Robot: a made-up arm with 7 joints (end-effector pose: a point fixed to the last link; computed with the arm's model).
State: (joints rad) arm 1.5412 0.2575 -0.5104 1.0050 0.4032 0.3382 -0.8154
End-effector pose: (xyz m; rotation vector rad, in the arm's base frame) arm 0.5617 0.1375 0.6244 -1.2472 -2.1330 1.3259
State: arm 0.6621 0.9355 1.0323 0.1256 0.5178 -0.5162 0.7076
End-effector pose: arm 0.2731 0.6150 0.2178 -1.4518 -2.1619 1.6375
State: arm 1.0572 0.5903 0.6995 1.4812 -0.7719 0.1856 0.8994
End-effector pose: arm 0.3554 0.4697 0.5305 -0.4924 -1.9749 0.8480
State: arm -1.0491 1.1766 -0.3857 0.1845 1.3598 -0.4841 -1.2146
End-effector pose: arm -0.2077 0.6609 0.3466 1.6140 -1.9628 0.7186
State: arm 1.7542 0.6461 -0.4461 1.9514 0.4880 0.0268 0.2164
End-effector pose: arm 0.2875 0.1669 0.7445 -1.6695 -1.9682 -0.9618
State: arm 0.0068 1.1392 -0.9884 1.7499 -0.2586 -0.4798 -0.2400
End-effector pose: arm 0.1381 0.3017 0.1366 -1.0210 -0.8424 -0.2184
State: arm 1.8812 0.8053 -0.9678 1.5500 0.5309 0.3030 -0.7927
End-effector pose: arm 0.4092 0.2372 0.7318 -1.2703 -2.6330 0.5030
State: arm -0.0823 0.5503 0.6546 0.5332 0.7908 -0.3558 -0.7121
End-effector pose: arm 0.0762 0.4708 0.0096 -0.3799 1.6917 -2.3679
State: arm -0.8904 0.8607 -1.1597 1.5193 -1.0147 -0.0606 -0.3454
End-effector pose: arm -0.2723 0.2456 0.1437 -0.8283 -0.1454 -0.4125
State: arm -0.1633 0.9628 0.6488 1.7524 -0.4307 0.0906 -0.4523
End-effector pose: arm 0.2124 0.4665 0.3765 0.2107 -2.4866 0.3149
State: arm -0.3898 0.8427 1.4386 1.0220 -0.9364 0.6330 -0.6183
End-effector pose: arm -0.0440 0.6266 0.2980 2.0918 -1.5772 1.1559
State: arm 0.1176 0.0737 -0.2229 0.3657 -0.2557 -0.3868 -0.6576
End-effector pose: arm 0.1576 0.1313 -0.1018 -0.2762 -1.2046 1.1747
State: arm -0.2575 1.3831 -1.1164 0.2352 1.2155 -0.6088 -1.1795
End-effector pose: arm -0.0244 0.6957 0.3214 1.0514 -2.1627 0.6018
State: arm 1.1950 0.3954 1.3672 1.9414 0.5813 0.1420 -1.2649
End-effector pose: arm 0.2110 0.4402 0.4777 0.6824 0.5585 -1.0034
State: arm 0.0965 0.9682 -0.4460 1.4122 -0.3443 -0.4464 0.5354
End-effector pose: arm 0.2639 0.3675 0.1509 -0.5183 -0.6859 -0.3058
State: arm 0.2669 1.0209 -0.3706 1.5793 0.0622 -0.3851 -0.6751
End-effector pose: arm 0.3166 0.3641 0.2630 -0.9347 -2.1044 0.3739
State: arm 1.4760 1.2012 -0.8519 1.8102 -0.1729 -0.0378 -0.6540
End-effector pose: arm 0.3555 0.3287 0.6050 -0.6473 -2.8214 -0.4796
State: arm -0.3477 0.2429 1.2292 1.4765 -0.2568 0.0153 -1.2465
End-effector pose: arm -0.0129 0.4365 0.1474 -1.3025 2.2396 -1.2733
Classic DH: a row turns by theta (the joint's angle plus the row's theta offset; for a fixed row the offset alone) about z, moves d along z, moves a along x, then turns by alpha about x. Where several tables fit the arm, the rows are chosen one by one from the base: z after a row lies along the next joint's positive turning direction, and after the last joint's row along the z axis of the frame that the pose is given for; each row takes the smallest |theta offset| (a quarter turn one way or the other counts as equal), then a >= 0, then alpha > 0; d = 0 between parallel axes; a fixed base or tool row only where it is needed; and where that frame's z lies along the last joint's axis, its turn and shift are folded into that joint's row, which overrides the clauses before.
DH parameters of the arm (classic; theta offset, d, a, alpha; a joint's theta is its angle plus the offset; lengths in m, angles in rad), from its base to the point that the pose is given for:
base (fixed): 0 0.4894 0.0242 1.5708
joint 1: -1.5708 -0.1295 0.0166 -1.5708
joint 2: -1.5708 -0.0113 0.0077 1.5708
joint 3: -1.5708 -0.3376 0.0039 -1.5708
joint 4: 0 0.0168 0.0121 1.5708
joint 5: 0 -0.2326 0.0084 1.5708
joint 6: -1.5708 -0.0114 0.0213 -1.5708
joint 7: -1.5708 0.0011 0.0045 1.5708
tool (fixed): 0 -0.0144 0 0

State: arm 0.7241 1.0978 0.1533 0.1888 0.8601 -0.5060 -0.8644
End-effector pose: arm 0.2400 0.6499 0.2804 -0.1127 1.8655 -1.6799
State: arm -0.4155 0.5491 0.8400 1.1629 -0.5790 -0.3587 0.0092
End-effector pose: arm 0.0426 0.4963 0.1248 0.1774 -1.4856 0.7835
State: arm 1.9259 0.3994 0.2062 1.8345 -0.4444 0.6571 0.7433
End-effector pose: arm 0.2173 0.2762 0.8237 -1.3589 -2.5505 0.1364
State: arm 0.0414 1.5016 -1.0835 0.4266 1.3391 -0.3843 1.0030
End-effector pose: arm 0.0565 0.6937 0.3179 -0.2766 -0.4880 1.1379
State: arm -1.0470 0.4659 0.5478 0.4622 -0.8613 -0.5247 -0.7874
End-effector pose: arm -0.3767 0.4133 0.1566 0.6094 -0.7759 0.5776
